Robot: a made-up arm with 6 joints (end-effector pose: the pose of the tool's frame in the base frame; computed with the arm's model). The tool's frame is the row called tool.
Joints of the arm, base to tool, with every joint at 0 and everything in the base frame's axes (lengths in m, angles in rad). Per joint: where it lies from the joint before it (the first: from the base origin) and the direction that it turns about. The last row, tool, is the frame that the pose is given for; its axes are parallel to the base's.
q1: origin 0 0 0.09 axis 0 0 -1
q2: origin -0.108 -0.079 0.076 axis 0 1 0
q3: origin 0.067 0.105 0.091 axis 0 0 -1
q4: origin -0.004 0.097 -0.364 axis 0 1 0
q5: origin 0.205 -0.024 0.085 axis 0 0 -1
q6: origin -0.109 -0.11 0.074 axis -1 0 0
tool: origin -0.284 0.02 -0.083
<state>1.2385 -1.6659 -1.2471 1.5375 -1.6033 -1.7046</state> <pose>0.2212 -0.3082 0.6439 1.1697 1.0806 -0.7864</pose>
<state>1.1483 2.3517 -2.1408 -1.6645 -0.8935 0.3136</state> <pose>-0.1066 0.5350 0.0660 1.1791 -1.2659 -1.2512</pose>
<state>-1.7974 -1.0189 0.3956 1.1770 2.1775 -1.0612</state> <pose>-0.4378 0.5682 0.2637 0.7386 -0.0561 -0.6245</pose>
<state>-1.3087 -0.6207 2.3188 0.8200 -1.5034 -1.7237</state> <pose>-0.0976 -0.2093 -0.2827 2.9673 0.6175 0.6077</pose>
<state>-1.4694 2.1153 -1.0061 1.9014 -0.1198 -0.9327</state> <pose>-0.2010 -0.2959 0.0991 1.7699 -1.6038 0.6000</pose>
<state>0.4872 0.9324 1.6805 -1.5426 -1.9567 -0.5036</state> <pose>-0.0368 0.1822 0.3991 -0.5677 1.4034 0.1996</pose>
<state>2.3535 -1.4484 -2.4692 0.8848 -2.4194 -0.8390</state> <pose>-0.0393 -0.6245 -0.0671 1.9651 2.3188 0.2409</pose>
